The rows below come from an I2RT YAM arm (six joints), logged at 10 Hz.
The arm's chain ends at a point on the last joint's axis. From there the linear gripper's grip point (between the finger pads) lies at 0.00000 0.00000 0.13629 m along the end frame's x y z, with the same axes.
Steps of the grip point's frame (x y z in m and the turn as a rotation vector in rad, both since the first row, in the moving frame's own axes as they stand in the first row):
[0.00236 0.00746 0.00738 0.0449 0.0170 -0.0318]
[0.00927 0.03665 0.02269 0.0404 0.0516 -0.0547]
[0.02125 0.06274 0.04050 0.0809 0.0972 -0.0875]
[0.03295 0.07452 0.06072 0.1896 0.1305 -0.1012]
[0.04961 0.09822 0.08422 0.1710 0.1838 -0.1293]
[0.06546 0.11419 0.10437 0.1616 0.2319 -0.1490]
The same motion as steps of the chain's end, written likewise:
[0.00014 0.01361 0.00754 0.0449 0.0170 -0.0318]
[0.00240 0.04234 0.02298 0.0404 0.0516 -0.0547]
[0.00854 0.07430 0.04159 0.0809 0.0972 -0.0875]
[0.01665 0.10098 0.06431 0.1896 0.1305 -0.1012]
[0.02639 0.12283 0.08849 0.1710 0.1838 -0.1293]
[0.03602 0.13818 0.10977 0.1616 0.2319 -0.1490]

